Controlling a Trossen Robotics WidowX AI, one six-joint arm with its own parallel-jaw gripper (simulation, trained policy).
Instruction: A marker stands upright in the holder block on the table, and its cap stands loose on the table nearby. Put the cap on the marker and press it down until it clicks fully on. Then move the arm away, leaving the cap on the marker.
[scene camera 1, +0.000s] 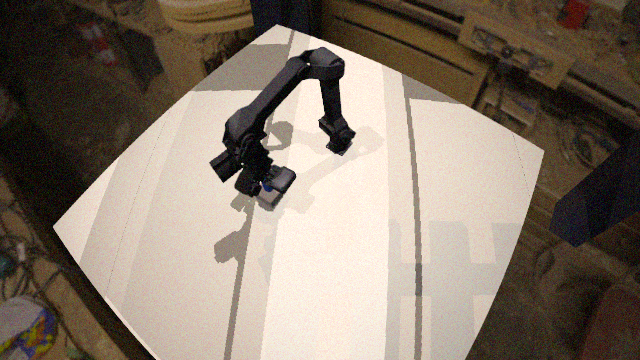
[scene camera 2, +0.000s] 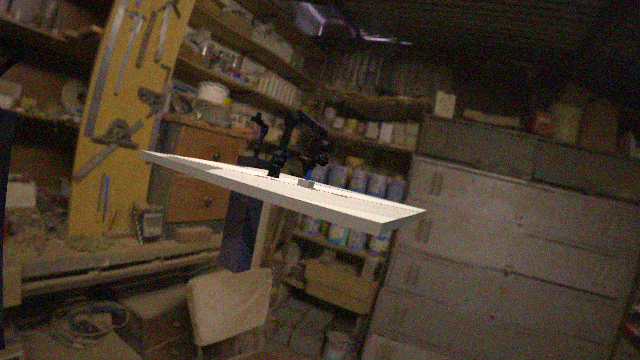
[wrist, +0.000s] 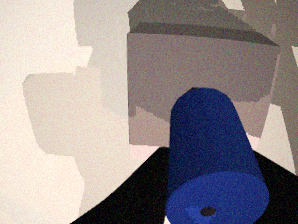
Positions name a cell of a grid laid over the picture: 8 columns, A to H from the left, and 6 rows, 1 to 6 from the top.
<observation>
I see my gripper (scene camera 1: D4), a blue cap (wrist: F5) and a holder block (wrist: D1).
My gripper also shows in the wrist view (wrist: F5).
</observation>
